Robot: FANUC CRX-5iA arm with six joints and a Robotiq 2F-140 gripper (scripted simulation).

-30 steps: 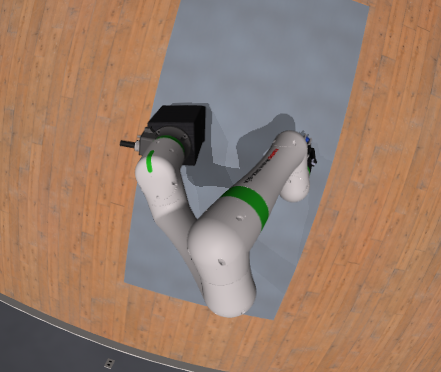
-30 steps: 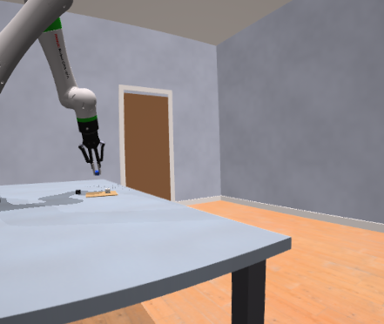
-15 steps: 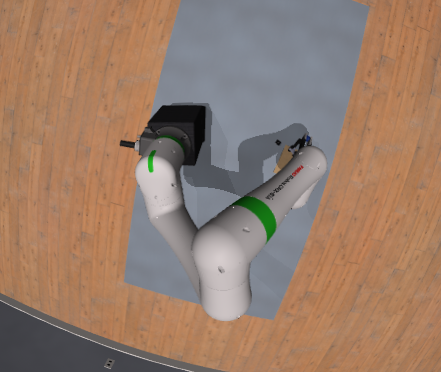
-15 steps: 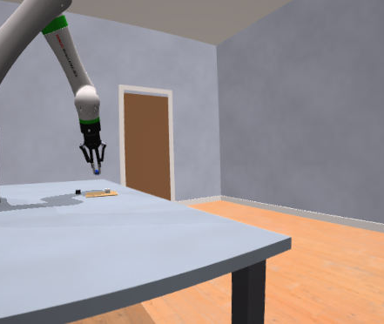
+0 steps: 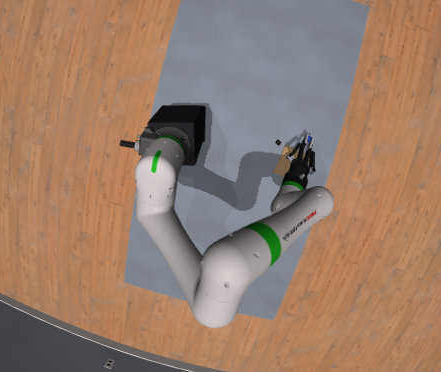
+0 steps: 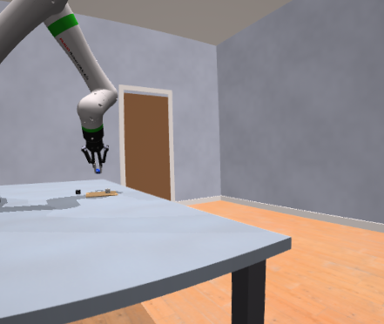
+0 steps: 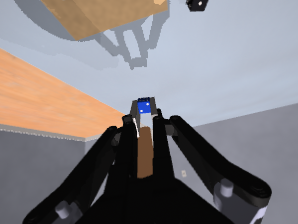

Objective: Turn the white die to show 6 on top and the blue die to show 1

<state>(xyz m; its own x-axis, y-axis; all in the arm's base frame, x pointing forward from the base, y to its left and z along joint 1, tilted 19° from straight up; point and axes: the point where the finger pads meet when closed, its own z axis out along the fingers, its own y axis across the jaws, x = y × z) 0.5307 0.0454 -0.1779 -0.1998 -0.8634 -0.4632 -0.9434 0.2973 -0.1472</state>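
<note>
The tan mat is 120 mm to the right of my hand, 120 mm below it and 20 mm behind it. The rest, counted from my hand: blue die: 20 mm below, 10 mm to the left, 10 mm ahead; black die: 110 mm below, 110 mm behind, 40 mm to the right; white die: 130 mm to the right, 110 mm below, 10 mm ahead.
</note>
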